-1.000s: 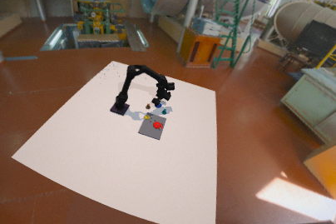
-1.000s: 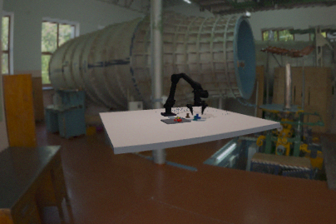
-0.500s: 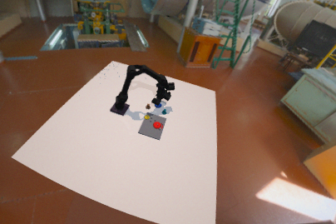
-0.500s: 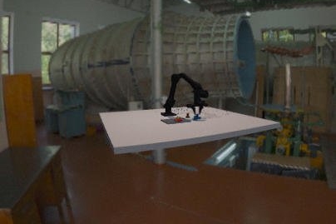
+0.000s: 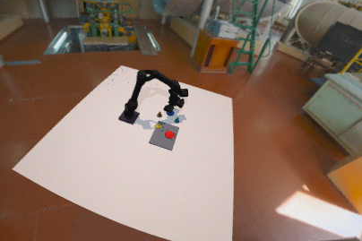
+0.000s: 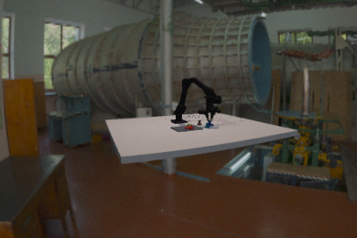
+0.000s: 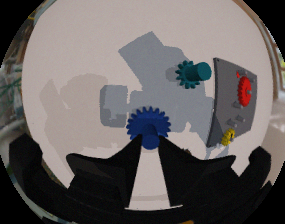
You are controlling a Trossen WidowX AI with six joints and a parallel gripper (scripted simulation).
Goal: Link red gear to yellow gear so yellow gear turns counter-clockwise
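Now: gripper tip 7 cm past the yellow gear, 17 cm to the left of it and 2 cm above it. Round my gripper tip: brown gear (8 cm behind, 5 cm to the right, 2 cm below); then teal gear (7 cm ahead, 7 cm to the right, 2 cm below); then blue gear (1 cm below).
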